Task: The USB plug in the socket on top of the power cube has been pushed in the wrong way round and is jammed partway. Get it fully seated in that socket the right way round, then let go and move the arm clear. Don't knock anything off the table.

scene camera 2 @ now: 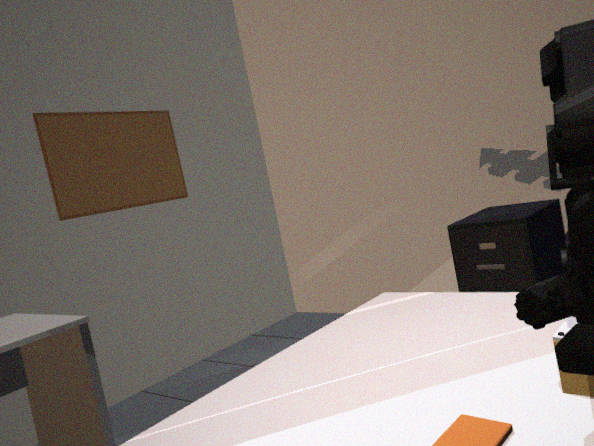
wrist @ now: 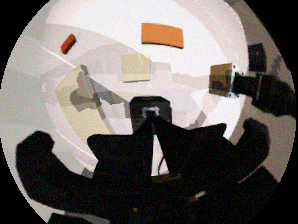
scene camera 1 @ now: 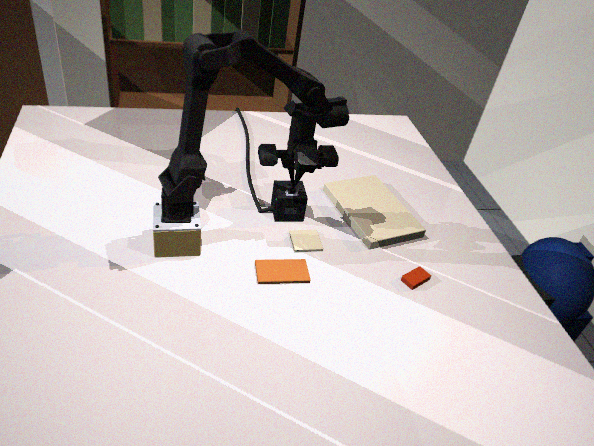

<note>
In view: my gripper [scene camera 1: 293, 184], a cream pad [wrist: 136, 67] and a cream slab [scene camera 1: 379, 219].
The cream slab also shows in the wrist view [wrist: 76, 96]. My gripper also shows in the wrist view [wrist: 152, 119]. Scene camera 2 misses the cream pad: it is out of frame. Scene camera 2 does not show the cream slab: it is out of frame.
</note>
